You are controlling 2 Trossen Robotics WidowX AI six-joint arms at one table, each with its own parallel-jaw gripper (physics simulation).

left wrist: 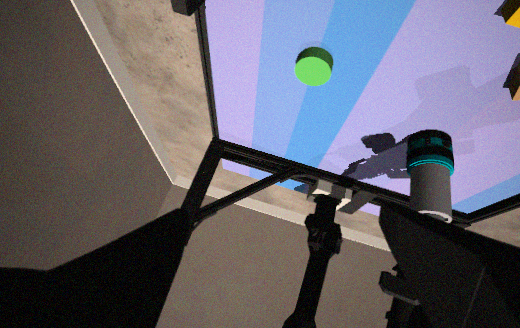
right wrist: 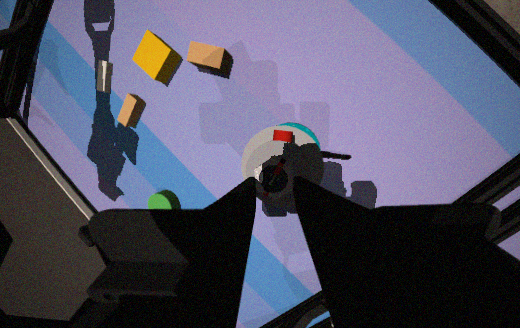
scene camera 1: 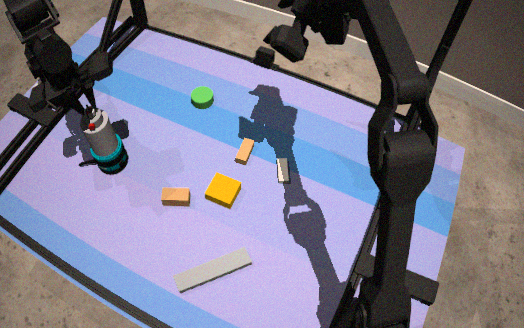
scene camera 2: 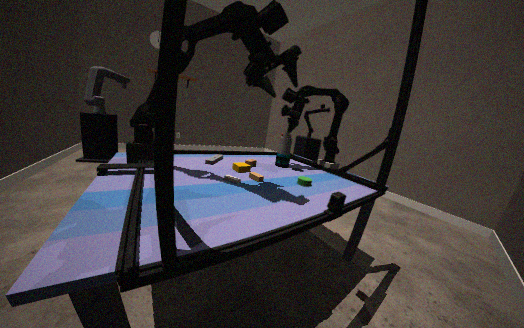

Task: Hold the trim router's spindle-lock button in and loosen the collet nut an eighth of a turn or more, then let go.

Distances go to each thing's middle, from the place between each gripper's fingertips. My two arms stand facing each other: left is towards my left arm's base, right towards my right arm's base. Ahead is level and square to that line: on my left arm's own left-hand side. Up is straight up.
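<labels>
From my left hand, the green disc (left wrist: 314, 66) is 31 cm below, 4 cm ahead and 18 cm to the right. The yellow block (scene camera 1: 223, 190) is also 31 cm below my left hand, 5 cm to the left of it and 21 cm ahead, and then there's the grey bar (scene camera 1: 236, 260), 31 cm below that hand, 15 cm to the left and 36 cm ahead.
As for my right hand, I see the green disc 18 cm below it, 5 cm to the left of it and 28 cm behind it. The grey bar is 18 cm below my right hand too, but 4 cm ahead and 37 cm to the left, while the yellow block is 17 cm below that hand, 11 cm behind and 27 cm to the left.
</labels>
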